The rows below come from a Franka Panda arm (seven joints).
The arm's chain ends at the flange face. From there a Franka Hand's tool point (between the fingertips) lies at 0.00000 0.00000 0.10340 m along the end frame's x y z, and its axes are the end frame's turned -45 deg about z.
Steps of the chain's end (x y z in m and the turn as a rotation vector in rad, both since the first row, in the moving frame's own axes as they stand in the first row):
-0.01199 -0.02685 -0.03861 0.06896 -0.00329 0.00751
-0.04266 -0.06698 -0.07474 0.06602 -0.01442 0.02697
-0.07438 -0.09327 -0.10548 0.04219 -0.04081 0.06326
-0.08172 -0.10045 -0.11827 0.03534 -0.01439 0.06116
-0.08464 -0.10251 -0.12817 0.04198 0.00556 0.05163
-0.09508 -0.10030 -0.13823 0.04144 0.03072 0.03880
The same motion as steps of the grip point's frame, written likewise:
0.01533 -0.03272 -0.03886 0.05109 0.04644 0.00751
0.02105 -0.08335 -0.07498 0.05688 0.03649 0.02697
0.01365 -0.12460 -0.10566 0.05869 0.00098 0.06326
0.01489 -0.13240 -0.11835 0.03516 0.01481 0.06116
0.01618 -0.13491 -0.12826 0.02575 0.03362 0.05163
0.00898 -0.13884 -0.13837 0.00758 0.05102 0.03880

